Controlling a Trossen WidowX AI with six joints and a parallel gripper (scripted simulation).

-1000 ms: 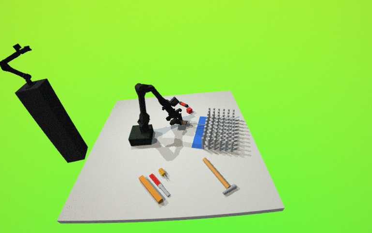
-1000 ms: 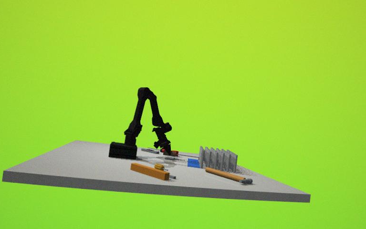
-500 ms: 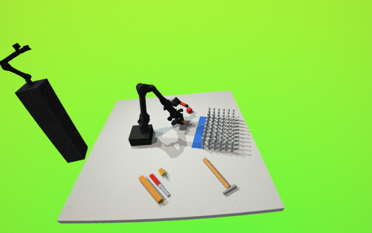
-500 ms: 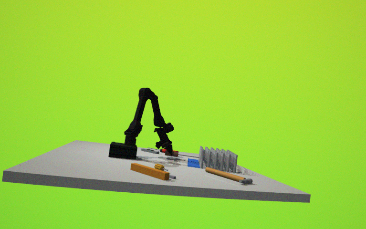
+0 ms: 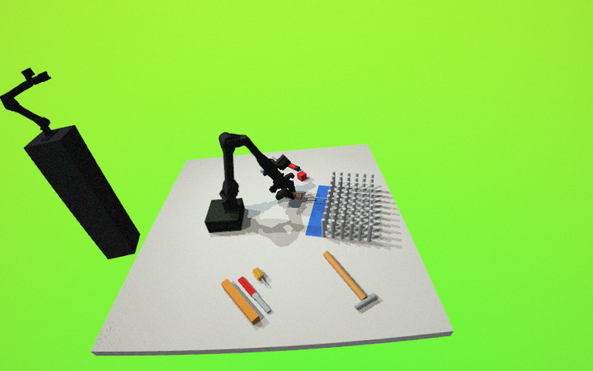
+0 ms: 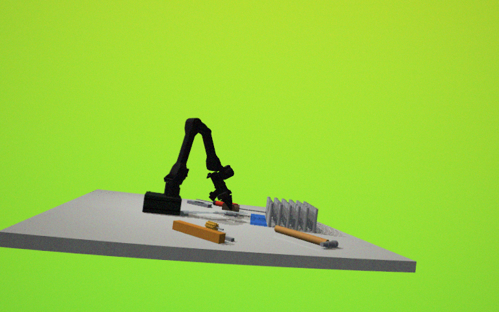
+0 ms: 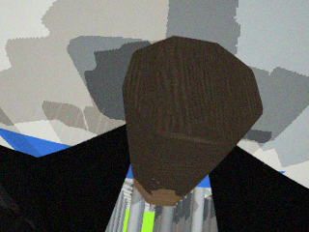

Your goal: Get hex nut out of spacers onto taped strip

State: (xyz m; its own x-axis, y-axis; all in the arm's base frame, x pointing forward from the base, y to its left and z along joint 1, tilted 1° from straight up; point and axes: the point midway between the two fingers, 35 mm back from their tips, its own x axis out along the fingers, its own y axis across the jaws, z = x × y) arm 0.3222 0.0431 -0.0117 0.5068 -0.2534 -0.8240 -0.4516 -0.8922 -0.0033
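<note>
The blue taped strip is 11 cm ahead of my gripper tip, 10 cm to the right of it and 3 cm below it. From my gripper tip the other things lie so: red block (9 cm ahead, 18 cm to the left, 1 cm below); yellow tool (25 cm behind, 43 cm to the right, 1 cm below); brown-handled hook tool (9 cm ahead, 5 cm to the right).
</note>
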